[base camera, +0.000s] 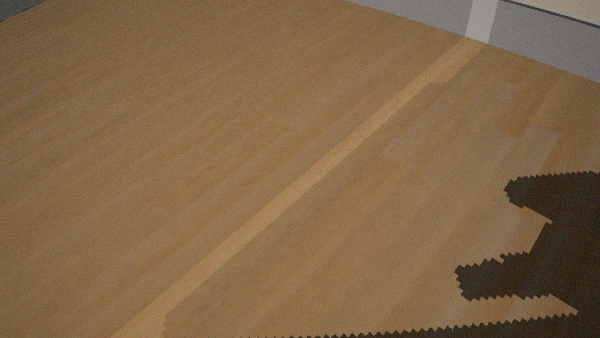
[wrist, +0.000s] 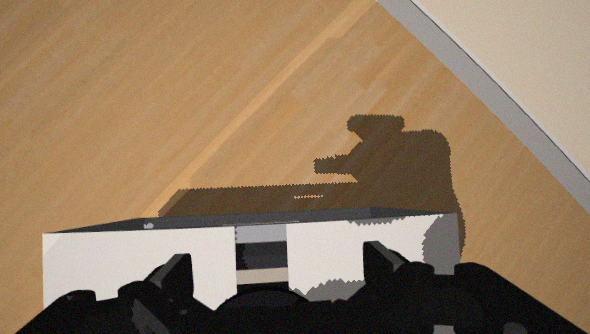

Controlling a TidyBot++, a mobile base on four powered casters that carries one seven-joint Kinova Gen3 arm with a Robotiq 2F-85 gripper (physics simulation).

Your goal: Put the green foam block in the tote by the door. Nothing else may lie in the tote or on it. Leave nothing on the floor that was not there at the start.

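Places are measured from the arm's base along level axes (x down, y right, z back), in centimetres.
Pixels of known places: gripper, fingertip midpoint: (wrist: pixel 279 266).
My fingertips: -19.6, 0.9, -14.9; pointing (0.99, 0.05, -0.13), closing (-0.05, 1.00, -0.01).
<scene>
Behind a point stands the place of what it marks, as x, y, z.
My gripper (wrist: pixel 279 266) {-19.6, 0.9, -14.9} shows at the bottom of the wrist view, its two black fingers wide apart with no object between them. It is over the white top of my own base. The green foam block, the tote and the door do not show in the base camera view or the wrist view.
A grey skirting board (base camera: pixel 545 55) {38.2, 40.6, -62.8} (wrist: pixel 480 85) {35.5, 58.6, -44.8} runs along the foot of a cream wall (base camera: pixel 575 9) {30.0, 42.5, -62.7} (wrist: pixel 540 60) {18.6, 60.7, -44.6} at the upper right. A light strip crosses the wooden floor (base camera: pixel 200 125) {39.7, -17.8, -53.0} (wrist: pixel 125 100) {39.7, -31.8, -42.8} diagonally. The robot's dark shadow lies on the floor at the right.
</scene>
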